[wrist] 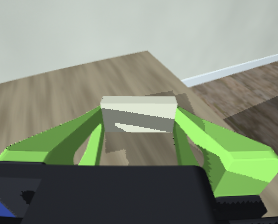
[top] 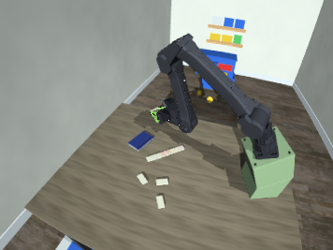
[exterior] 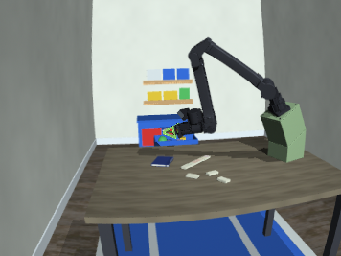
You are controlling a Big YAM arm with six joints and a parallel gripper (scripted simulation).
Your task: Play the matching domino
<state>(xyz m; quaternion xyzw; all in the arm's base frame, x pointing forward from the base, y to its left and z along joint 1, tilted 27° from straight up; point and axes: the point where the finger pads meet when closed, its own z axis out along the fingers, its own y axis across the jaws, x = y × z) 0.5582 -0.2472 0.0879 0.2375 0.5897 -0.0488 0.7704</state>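
Right now my hand is right at the domino.
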